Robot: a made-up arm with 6 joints.
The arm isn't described. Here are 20 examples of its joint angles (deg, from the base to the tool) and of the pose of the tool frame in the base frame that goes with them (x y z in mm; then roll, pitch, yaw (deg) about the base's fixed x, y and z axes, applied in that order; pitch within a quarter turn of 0, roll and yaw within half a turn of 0).
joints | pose
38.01 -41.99 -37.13 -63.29 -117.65 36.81 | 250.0 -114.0 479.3 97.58 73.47 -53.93
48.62 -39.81 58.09 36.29 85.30 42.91 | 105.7 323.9 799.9 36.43 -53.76 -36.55
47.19 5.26 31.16 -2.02 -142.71 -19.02 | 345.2 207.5 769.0 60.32 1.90 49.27
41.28 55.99 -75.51 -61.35 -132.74 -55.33 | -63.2 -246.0 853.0 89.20 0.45 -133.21
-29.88 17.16 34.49 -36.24 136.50 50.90 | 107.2 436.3 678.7 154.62 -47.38 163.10
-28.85 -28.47 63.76 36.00 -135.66 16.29 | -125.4 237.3 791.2 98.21 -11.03 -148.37
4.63 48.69 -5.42 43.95 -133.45 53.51 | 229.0 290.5 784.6 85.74 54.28 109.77
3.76 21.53 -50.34 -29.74 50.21 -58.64 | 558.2 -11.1 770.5 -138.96 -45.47 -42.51
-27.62 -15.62 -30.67 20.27 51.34 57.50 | 299.1 344.1 520.6 -22.49 -22.98 -1.52
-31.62 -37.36 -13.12 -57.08 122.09 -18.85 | 294.5 256.4 414.6 155.84 8.14 41.64
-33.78 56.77 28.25 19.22 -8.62 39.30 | 24.1 424.1 628.5 -39.61 -30.22 84.24
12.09 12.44 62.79 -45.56 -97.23 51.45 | 102.4 394.7 669.5 81.96 41.66 69.79
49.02 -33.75 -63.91 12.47 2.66 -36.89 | 293.8 -134.0 485.8 -82.90 3.86 -66.71
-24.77 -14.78 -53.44 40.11 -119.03 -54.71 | 400.4 294.3 646.3 26.08 10.91 60.12
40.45 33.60 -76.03 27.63 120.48 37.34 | 211.3 -243.3 838.7 83.31 -62.32 106.61
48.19 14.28 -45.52 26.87 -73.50 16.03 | 321.8 -114.7 785.9 36.82 11.61 -33.79
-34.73 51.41 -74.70 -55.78 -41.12 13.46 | 468.2 78.5 903.8 46.42 26.05 -68.23
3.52 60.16 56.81 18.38 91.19 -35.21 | 154.3 393.9 515.8 140.95 13.11 145.74
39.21 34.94 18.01 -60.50 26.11 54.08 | 393.2 55.5 808.5 38.44 -21.99 -118.02
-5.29 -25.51 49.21 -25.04 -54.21 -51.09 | 34.5 448.2 760.2 -18.37 0.76 64.11
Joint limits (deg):
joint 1: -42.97..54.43
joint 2: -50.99..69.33
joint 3: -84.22..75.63
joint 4: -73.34..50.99
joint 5: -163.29..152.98
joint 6: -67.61..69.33
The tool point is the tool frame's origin. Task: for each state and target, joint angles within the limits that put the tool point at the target. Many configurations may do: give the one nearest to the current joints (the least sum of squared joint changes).
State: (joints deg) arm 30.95 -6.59 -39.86 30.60 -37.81 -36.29
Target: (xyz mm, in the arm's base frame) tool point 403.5 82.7 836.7
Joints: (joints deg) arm 25.27 19.69 -40.22 22.20 -41.38 -39.23
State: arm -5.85 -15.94 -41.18 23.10 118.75 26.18
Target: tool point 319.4 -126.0 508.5
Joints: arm 20.68 -28.42 -69.33 9.75 118.28 24.05
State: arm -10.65 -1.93 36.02 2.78 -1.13 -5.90
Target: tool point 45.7 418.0 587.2
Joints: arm -0.92 35.09 51.37 -2.25 15.27 -17.50
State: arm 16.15 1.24 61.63 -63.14 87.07 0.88
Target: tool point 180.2 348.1 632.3
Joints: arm 7.70 -28.68 55.07 -73.34 91.47 31.70
